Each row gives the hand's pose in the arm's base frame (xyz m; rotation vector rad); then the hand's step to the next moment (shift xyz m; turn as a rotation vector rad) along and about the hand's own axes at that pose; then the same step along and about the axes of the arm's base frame.
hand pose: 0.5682 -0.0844 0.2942 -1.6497 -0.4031 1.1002
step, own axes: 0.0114 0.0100 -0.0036 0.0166 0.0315 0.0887
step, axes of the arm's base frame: 0.0063 0.0024 -0.0141 -0.0719 0.0512 -0.0367
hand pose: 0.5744 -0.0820 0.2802 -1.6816 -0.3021 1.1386
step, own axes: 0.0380 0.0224 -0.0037 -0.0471 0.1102 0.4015
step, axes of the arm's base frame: 0.0156 0.0134 -0.0392 -0.3784 0.1643 -0.0734
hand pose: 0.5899 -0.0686 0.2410 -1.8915 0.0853 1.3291
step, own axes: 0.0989 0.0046 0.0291 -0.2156 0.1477 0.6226
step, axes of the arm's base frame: 0.0197 0.0523 -0.0867 -0.6391 0.2173 0.0154
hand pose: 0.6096 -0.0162 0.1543 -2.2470 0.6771 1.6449
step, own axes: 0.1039 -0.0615 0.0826 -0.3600 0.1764 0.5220
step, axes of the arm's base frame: -0.0103 0.0705 -0.1278 -0.6069 0.1745 0.1855
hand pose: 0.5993 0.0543 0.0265 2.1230 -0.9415 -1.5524
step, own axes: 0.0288 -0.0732 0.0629 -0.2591 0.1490 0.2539
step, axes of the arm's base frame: -0.0311 0.0395 -0.0873 -0.3298 0.0971 0.1887
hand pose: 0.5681 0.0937 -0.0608 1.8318 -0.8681 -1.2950
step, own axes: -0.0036 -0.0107 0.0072 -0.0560 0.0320 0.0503
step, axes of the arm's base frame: -0.0066 0.0073 -0.0091 -0.0669 0.0219 0.0417
